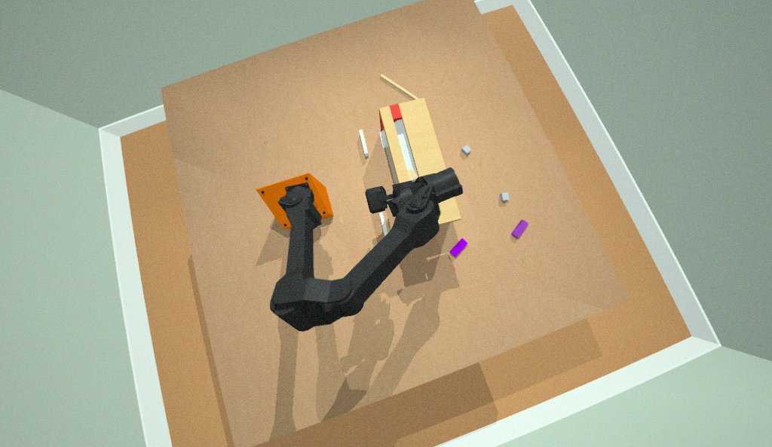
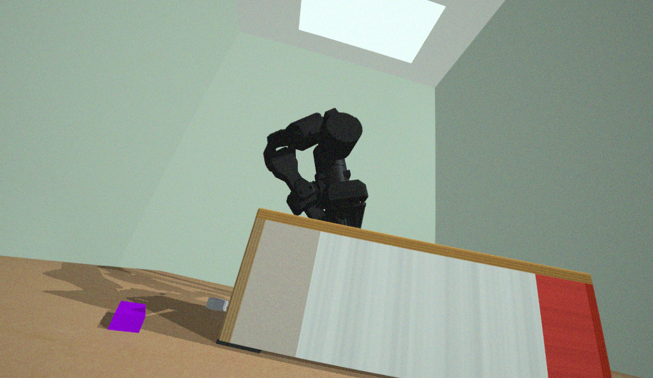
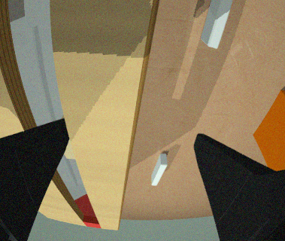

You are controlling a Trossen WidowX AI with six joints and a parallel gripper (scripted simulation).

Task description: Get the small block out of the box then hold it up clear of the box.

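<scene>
My gripper tip is now 40 mm short of the small tan block, 40 mm to the right of it and 30 mm above it. The rest, counted from my gripper tip: thin wooden stick: 110 mm ahead, 400 mm to the left, 110 mm below; then long wooden box: 30 mm ahead, 70 mm to the left, 50 mm below.
</scene>
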